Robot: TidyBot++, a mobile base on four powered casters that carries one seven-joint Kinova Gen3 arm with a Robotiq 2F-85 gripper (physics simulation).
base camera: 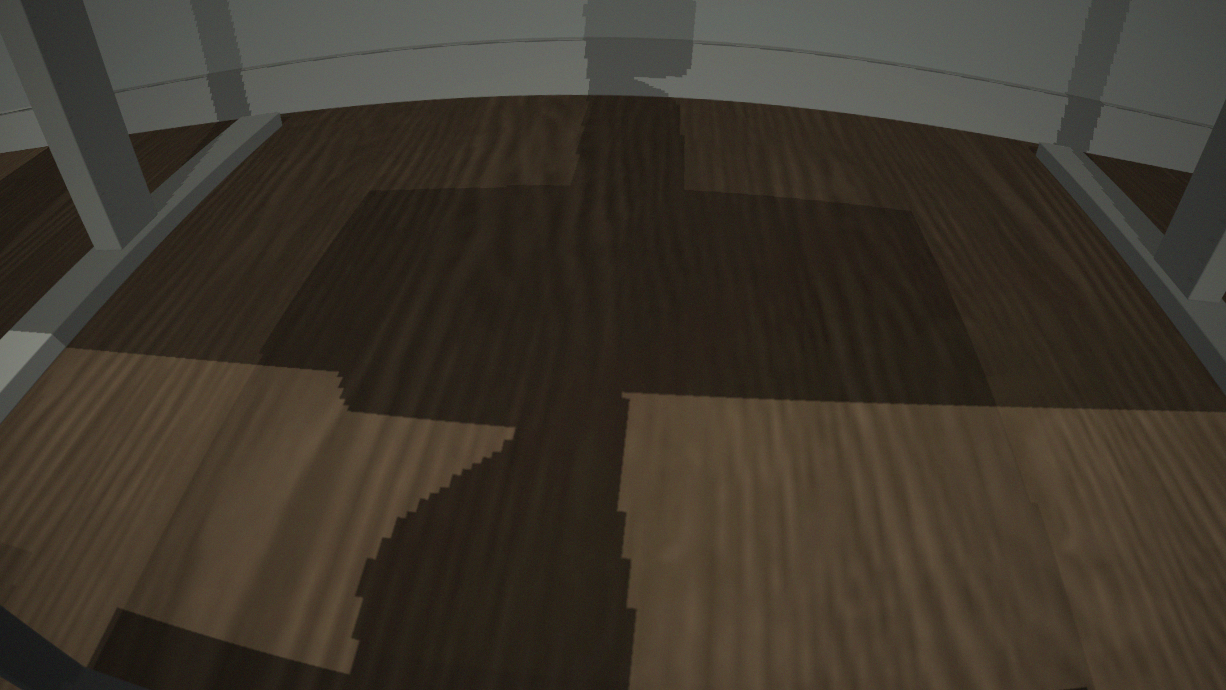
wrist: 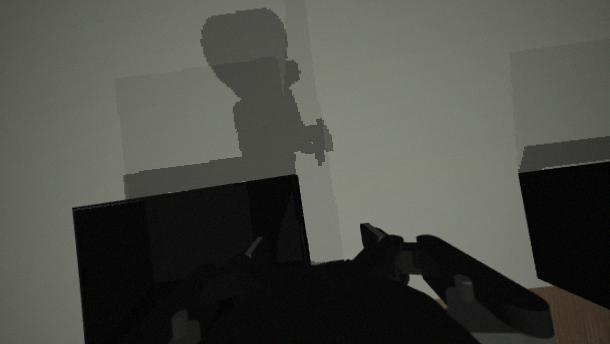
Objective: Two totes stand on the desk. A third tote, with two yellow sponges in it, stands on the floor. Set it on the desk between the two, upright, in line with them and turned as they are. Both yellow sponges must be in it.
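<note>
Two dark totes show in the wrist view, well apart in front of a pale surface: the left tote (wrist: 200, 235) with part of its inside showing, and the right tote (wrist: 570, 220), cut off by the frame edge. My gripper (wrist: 314, 240) is open and empty. Its left fingertip overlaps the right part of the left tote in the picture; its right fingertip shows against the pale gap between the totes. I cannot tell how far it is from either. The inside of the left tote is very dark. No yellow sponge shows, and I cannot tell which totes these are.
Shadows of the arm and totes fall on the pale surface. Wooden floor (base camera: 815, 557) (wrist: 575, 320) shows in both views. In the base view, a grey leg (base camera: 85, 128) stands at the left and another grey leg (base camera: 1201, 214) at the right, with a wall (base camera: 428, 68) behind.
</note>
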